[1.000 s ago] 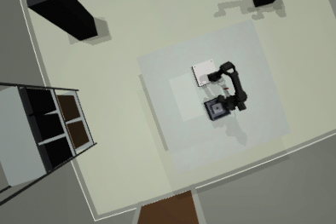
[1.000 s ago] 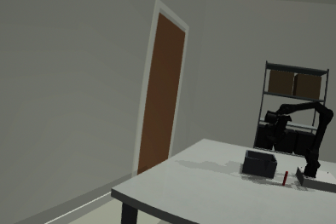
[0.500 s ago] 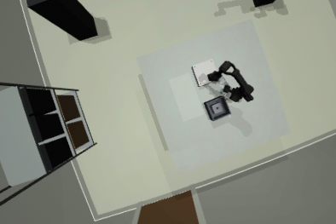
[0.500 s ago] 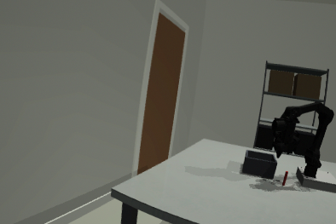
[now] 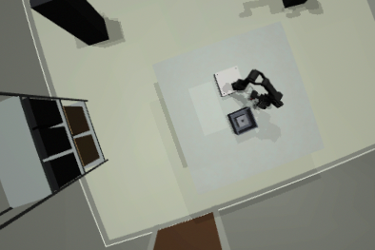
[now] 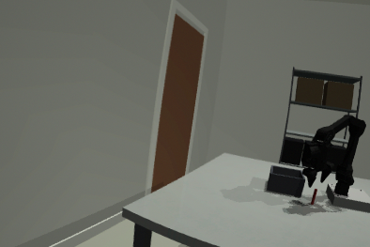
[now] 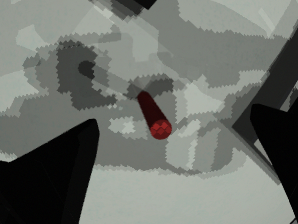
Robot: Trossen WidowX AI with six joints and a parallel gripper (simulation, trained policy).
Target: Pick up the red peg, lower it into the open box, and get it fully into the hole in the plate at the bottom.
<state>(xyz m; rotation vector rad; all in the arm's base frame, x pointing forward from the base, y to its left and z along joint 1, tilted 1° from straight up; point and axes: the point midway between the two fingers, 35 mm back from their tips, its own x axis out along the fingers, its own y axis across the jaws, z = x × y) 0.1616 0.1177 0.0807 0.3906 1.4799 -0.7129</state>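
Right now the red peg is 1 cm behind my gripper tip, 1 cm to the left of it and 6 cm below it. Also, from my gripper tip: dark box 16 cm ahead, 14 cm to the right, 7 cm below.
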